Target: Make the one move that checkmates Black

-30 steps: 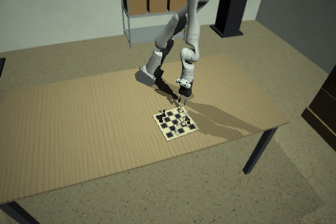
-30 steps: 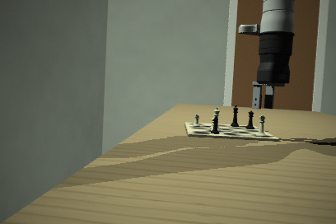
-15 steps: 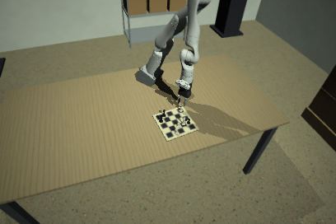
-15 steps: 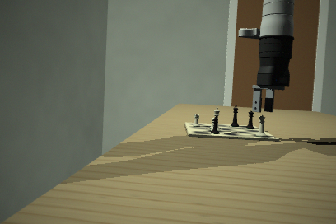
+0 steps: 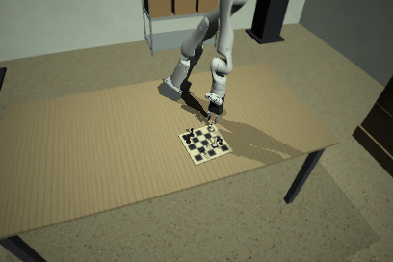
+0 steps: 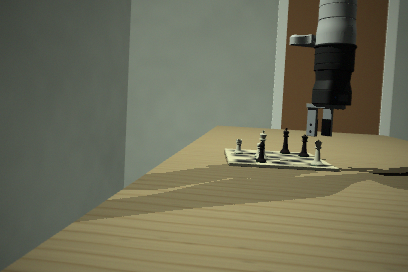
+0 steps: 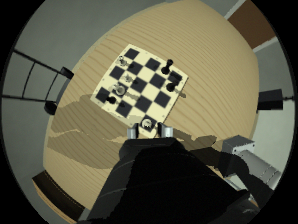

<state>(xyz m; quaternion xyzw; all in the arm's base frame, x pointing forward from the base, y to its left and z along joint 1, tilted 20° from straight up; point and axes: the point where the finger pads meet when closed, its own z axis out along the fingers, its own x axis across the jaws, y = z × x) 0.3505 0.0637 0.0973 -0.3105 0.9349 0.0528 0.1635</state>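
The white pawn lies 160 mm ahead of my hand, 100 mm to the right of it and 60 mm below it. Also, from my hand: chessboard: 80 mm below, 80 mm ahead, 70 mm to the right; black piece: 120 mm ahead, 60 mm below, 10 mm to the left.
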